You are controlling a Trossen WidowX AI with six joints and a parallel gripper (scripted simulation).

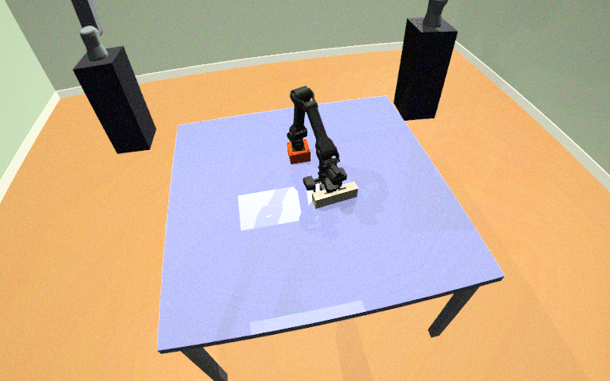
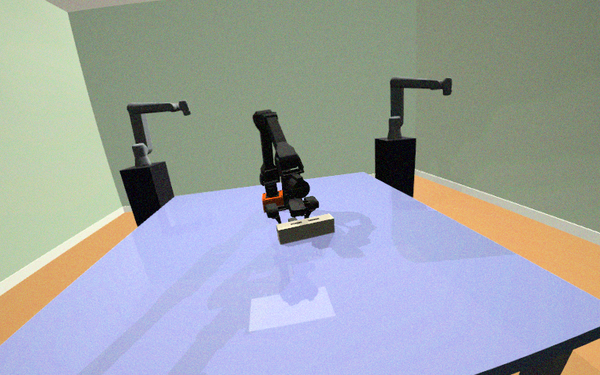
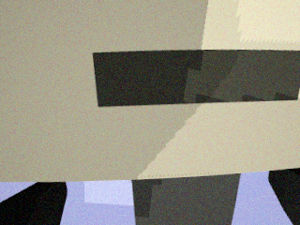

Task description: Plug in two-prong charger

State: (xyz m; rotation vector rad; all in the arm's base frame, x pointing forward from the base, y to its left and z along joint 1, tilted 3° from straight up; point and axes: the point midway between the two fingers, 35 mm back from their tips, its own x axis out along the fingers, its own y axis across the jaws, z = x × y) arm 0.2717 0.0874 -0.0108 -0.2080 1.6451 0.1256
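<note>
Now: the black two-prong charger 20 mm ahead of my gripper tip and 10 mm above it.
</note>
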